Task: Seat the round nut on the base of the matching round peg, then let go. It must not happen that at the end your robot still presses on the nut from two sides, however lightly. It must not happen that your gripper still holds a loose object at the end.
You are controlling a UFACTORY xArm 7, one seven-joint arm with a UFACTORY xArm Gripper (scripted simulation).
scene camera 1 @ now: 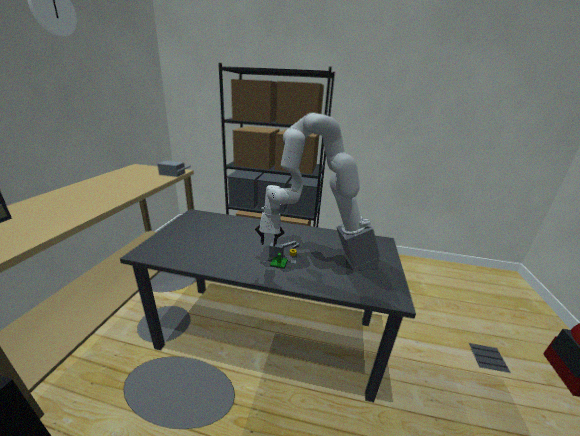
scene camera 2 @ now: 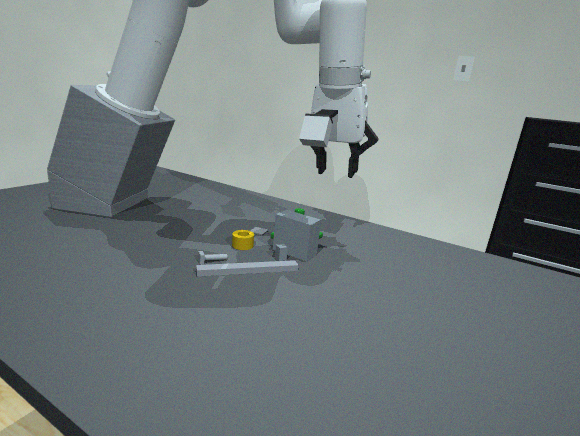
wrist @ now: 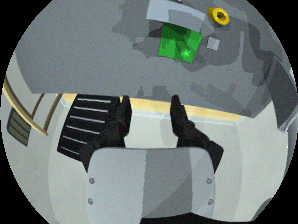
Labels:
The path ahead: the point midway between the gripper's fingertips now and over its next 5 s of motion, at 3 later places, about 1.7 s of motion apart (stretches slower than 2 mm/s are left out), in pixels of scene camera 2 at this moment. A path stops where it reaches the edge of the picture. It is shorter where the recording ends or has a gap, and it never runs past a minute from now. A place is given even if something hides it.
My gripper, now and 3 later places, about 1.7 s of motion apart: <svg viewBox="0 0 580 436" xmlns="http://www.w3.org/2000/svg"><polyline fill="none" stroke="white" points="336,173 244,205 242,243 243,218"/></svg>

